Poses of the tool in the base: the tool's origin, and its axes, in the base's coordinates. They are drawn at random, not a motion.
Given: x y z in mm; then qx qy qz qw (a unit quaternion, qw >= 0).
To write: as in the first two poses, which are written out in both.
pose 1, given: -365.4, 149.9, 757.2, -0.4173, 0.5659, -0.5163, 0.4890
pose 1, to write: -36.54, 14.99, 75.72, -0.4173, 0.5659, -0.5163, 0.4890
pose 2, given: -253.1, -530.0, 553.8, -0.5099, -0.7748, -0.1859, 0.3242
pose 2, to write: -25.31, -53.00, 55.38, -0.5099, -0.7748, -0.1859, 0.3242
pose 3, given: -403.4, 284.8, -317.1, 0.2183, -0.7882, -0.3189, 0.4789
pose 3, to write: -40.34, 28.48, -31.71, 0.2183, -0.7882, -0.3189, 0.4789
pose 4, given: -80.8, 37.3, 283.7, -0.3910, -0.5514, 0.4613, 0.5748
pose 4, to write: -8.08, 3.73, 28.37, -0.3910, -0.5514, 0.4613, 0.5748
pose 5, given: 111.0, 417.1, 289.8, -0.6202, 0.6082, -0.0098, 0.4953
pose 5, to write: 11.10, 41.71, 28.98, -0.6202, 0.6082, -0.0098, 0.4953
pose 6, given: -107.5, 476.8, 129.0, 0.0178, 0.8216, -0.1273, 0.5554
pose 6, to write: -10.75, 47.68, 12.90, 0.0178, 0.8216, -0.1273, 0.5554
